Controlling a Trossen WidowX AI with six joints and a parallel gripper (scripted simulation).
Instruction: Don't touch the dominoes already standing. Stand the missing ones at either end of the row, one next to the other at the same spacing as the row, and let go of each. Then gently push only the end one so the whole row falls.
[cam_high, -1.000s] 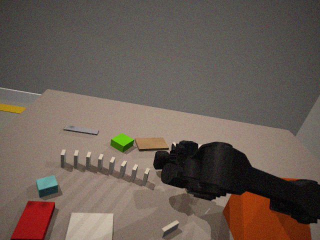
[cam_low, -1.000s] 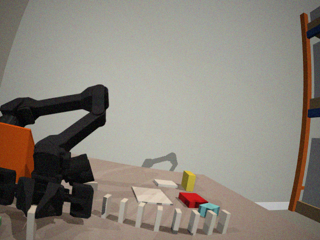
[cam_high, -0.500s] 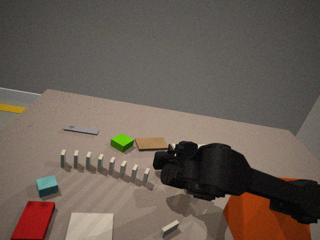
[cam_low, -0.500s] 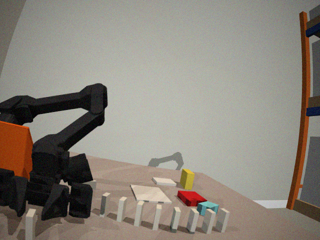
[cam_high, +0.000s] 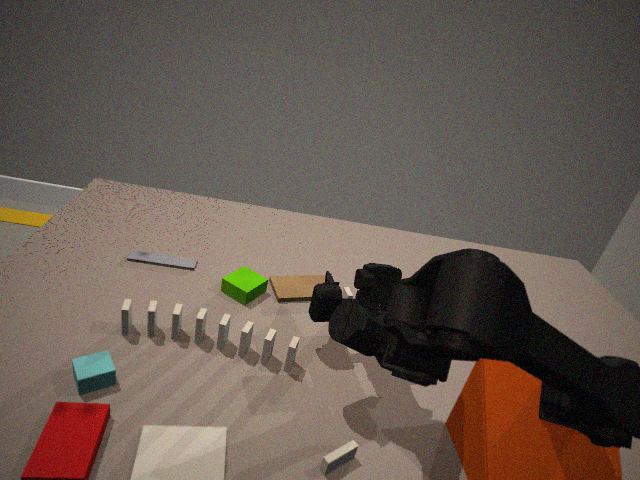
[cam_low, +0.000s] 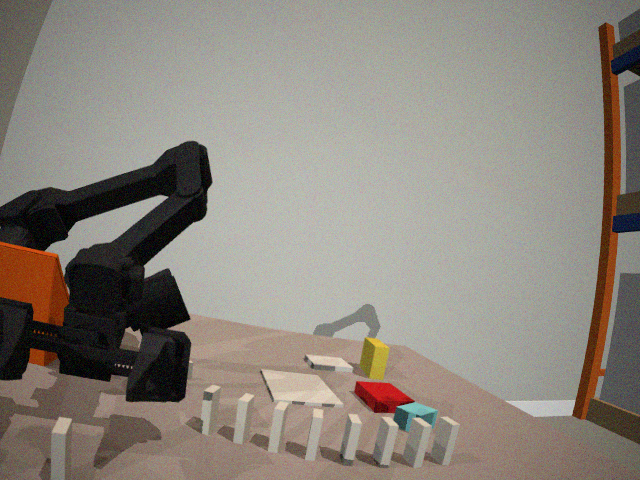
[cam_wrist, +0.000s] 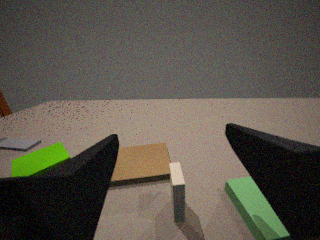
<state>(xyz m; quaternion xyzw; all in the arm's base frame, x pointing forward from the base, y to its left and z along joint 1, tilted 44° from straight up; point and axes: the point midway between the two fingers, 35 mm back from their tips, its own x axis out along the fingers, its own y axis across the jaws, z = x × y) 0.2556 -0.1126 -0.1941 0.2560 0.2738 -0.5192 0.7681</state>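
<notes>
My gripper tip is 80 mm short of the brown plate, 80 mm above it and 40 mm to the left of it. From my gripper tip the other things lie so: green block: 180 mm ahead, 70 mm below; then grey strip: 350 mm ahead, 80 mm below, 50 mm to the right; then light green piece: 80 mm below, 80 mm behind, 10 mm to the right.
</notes>
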